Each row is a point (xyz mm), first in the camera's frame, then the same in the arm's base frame.
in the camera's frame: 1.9 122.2 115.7
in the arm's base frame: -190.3 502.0 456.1
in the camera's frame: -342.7 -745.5 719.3
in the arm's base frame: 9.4 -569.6 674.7
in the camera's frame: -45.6 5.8 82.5
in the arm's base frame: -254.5 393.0 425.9
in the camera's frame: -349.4 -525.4 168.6
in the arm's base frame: -412.7 -202.0 478.5
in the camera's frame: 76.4 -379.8 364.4
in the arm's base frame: 12.2 -9.4 326.1
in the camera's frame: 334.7 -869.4 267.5
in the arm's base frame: 54.2 -351.0 -118.1
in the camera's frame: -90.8 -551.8 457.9
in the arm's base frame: -29.0 -241.8 429.0
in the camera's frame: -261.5 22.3 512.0
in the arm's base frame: -44.9 214.6 820.3
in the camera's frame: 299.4 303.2 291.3
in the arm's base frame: 143.4 696.6 402.8
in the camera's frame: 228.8 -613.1 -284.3
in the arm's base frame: -426.2 21.7 -226.4
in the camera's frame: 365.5 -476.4 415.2
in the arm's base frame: 220.4 -30.8 98.8
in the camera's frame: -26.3 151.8 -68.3
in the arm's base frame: -350.6 577.5 391.8
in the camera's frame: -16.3 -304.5 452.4
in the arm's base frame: 31.3 5.6 472.5
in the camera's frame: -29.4 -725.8 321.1
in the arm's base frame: -113.4 -340.3 239.4
